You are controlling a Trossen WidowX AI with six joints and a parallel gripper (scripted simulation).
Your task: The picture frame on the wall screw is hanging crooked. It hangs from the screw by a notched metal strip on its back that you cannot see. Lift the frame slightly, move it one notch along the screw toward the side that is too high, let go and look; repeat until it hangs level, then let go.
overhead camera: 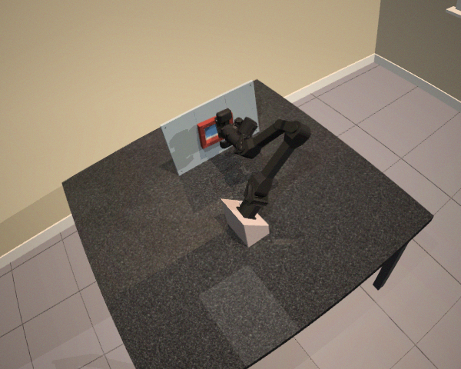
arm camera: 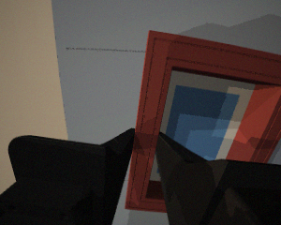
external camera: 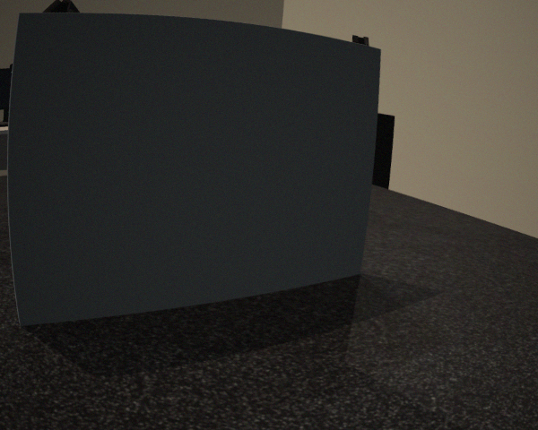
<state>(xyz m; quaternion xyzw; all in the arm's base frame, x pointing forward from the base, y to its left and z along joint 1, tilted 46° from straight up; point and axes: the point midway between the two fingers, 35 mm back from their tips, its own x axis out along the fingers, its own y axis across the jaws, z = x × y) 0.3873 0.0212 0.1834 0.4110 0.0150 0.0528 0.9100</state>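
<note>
My gripper tip is now 1 cm short of the picture frame, 1 cm to the right of it and 5 cm above it. Round my gripper tip: grey wall panel 2 cm ahead, 7 cm below.
</note>
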